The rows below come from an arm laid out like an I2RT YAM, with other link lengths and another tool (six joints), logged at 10 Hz.
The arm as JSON. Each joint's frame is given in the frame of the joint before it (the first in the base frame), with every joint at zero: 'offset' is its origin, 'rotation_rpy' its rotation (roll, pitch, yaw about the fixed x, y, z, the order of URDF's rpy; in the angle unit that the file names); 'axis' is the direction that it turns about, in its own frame. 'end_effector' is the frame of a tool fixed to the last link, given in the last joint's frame.
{
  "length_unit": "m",
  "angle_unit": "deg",
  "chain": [
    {
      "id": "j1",
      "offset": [
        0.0,
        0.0,
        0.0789
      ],
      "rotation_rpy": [
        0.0,
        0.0,
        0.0
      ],
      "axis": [
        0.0,
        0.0,
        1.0
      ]
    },
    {
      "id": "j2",
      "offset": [
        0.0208,
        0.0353,
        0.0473
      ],
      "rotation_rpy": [
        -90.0,
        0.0,
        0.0
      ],
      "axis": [
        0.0,
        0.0,
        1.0
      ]
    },
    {
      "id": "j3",
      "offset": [
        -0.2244,
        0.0,
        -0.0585
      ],
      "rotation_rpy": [
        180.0,
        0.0,
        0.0
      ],
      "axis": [
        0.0,
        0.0,
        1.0
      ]
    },
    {
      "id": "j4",
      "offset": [
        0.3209,
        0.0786,
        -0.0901
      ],
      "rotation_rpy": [
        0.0,
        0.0,
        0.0
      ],
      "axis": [
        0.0,
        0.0,
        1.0
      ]
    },
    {
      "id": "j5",
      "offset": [
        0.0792,
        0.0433,
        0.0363
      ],
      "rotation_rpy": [
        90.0,
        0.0,
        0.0
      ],
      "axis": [
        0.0,
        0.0,
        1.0
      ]
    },
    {
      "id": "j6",
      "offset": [
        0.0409,
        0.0,
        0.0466
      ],
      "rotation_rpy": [
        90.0,
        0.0,
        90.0
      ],
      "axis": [
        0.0,
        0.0,
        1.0
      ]
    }
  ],
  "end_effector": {
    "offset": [
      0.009,
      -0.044,
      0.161
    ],
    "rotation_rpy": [
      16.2,
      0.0,
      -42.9
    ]
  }
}
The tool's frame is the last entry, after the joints.
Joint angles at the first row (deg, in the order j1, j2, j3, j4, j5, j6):
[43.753, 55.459, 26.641, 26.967, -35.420, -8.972]
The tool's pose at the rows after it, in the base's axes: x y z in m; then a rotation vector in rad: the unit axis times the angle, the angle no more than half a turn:
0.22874 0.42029 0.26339 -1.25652 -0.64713 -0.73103
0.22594 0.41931 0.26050 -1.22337 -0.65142 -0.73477
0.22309 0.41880 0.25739 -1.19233 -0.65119 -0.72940
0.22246 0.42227 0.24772 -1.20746 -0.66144 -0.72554
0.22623 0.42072 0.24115 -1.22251 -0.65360 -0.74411
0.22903 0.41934 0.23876 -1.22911 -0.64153 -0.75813
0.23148 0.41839 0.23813 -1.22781 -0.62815 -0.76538
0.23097 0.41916 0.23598 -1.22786 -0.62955 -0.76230
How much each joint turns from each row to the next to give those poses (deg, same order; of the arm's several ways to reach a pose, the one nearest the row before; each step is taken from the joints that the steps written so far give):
[0.003, 0.665, -1.292, 5.226, -0.175, 1.716]
[-0.032, 1.521, -1.174, 4.750, -0.708, 0.889]
[0.000, 1.920, -0.840, 4.674, -0.842, 1.307]
[0.377, 1.378, 0.014, 0.114, 0.245, -1.065]
[-0.087, 0.306, -0.664, 0.439, 1.182, -0.576]
[0.018, 0.092, -0.435, 0.542, 1.044, 0.062]
[-0.033, 0.489, -0.166, 1.080, 0.595, 0.571]
[0.086, 0.526, -0.013, 0.463, -0.075, -0.006]

